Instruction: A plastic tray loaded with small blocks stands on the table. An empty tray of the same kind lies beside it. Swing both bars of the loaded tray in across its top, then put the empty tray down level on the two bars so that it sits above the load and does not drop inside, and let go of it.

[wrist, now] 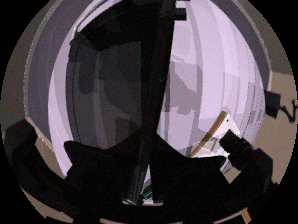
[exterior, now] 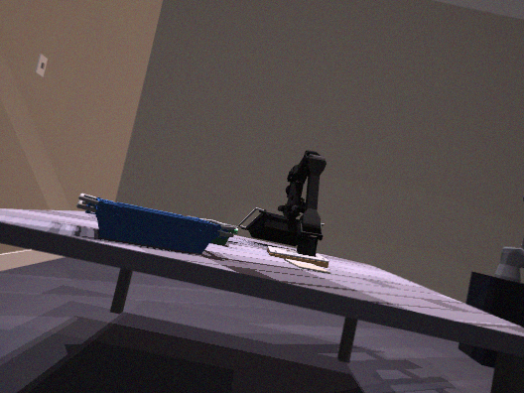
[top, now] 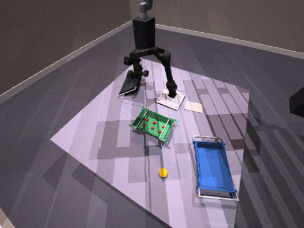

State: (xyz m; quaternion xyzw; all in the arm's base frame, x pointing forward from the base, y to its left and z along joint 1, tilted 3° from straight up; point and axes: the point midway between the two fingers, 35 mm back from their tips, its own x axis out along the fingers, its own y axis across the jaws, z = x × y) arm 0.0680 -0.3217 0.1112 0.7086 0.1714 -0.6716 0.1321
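Now: gripper tip 4 cm short of the black tray, 8 cm to the left of it and 1 cm above it. Round my gripper tip: yellow disc: 55 cm ahead, 57 cm to the left, 9 cm below; then card: 6 cm behind, 54 cm to the left, 10 cm below.
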